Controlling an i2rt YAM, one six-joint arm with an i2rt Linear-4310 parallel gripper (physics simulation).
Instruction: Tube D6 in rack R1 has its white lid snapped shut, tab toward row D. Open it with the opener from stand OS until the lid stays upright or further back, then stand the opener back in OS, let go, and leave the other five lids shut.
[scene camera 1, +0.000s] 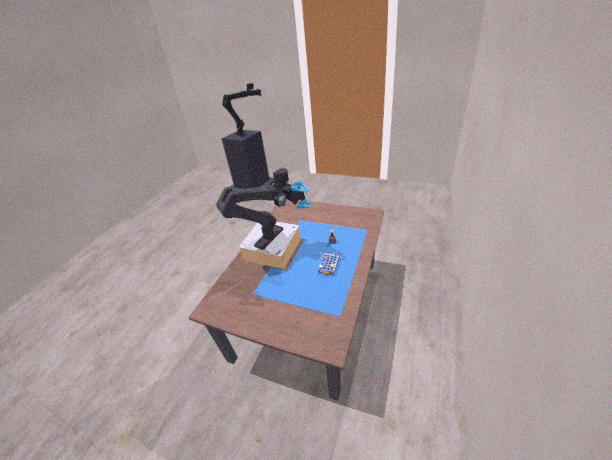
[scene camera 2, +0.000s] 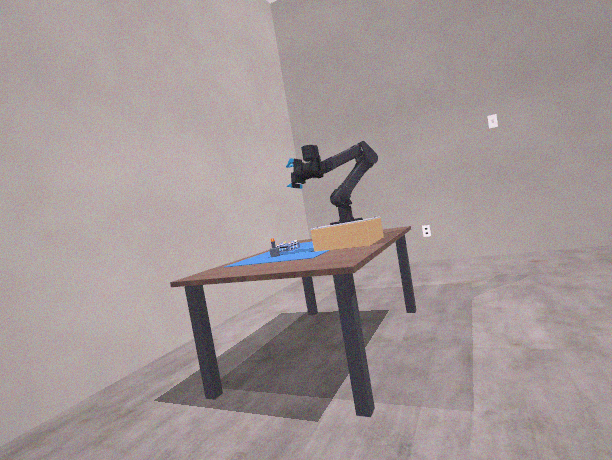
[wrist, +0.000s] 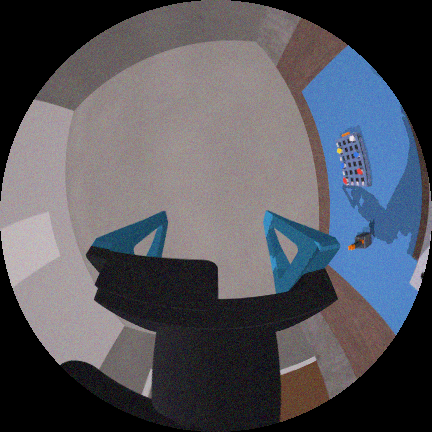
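Where they show: gripper, fingertip midpoint: (scene camera 1: 309, 199) (scene camera 2: 287, 176) (wrist: 215, 215); arm's base, origin of the base link: (scene camera 1: 269, 237) (scene camera 2: 346, 222).
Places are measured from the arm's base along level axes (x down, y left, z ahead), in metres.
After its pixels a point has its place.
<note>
Rack R1 (scene camera 1: 329, 263) {x 0.060, y 0.014, z 0.386 m} (scene camera 2: 288, 246) {x 0.077, y 0.089, z 0.306 m} (wrist: 355, 162) {x 0.081, y 0.039, z 0.348 m} stands on the blue mat, with tubes whose lids are red, blue, yellow and white. Which one is tube D6, and how its lid stands, is too small to tell. The dark stand OS (scene camera 1: 332, 240) {x 0.079, y 0.209, z 0.293 m} (scene camera 2: 274, 252) {x 0.082, y 0.233, z 0.275 m} (wrist: 364, 240) {x 0.064, y 0.208, z 0.270 m} stands on the mat beside the rack. The orange-topped opener (scene camera 1: 332, 233) {x 0.036, y 0.220, z 0.288 m} (scene camera 2: 273, 242) {x 0.035, y 0.223, z 0.280 m} (wrist: 352, 247) {x 0.020, y 0.218, z 0.278 m} is upright in it. My gripper (scene camera 1: 304, 195) {x -0.266, y 0.075, z 0.249 m} (scene camera 2: 291, 174) {x -0.266, y 0.075, z 0.249 m} (wrist: 215, 215) {x -0.266, y 0.075, z 0.249 m} is wide open and empty, high above the table, with its blue fingers apart and clear of rack and stand.
The blue mat (scene camera 1: 300, 295) {x 0.102, y -0.205, z 0.327 m} (scene camera 2: 250, 260) {x 0.102, y 0.291, z 0.382 m} (wrist: 325, 107) {x 0.102, y -0.127, z 0.449 m} lies on the brown table (scene camera 1: 300, 332) {x 0.105, y -0.378, z 0.435 m} (scene camera 2: 345, 262) {x 0.105, y 0.454, z -0.233 m}. The arm's base stands on a wooden box (scene camera 1: 265, 258) {x 0.050, y -0.110, z 0.047 m} (scene camera 2: 347, 237) {x 0.058, y 0.133, z -0.067 m} with a pale top, beside the mat. A dark pedestal (scene camera 1: 246, 160) with another small arm stands behind the table.
</note>
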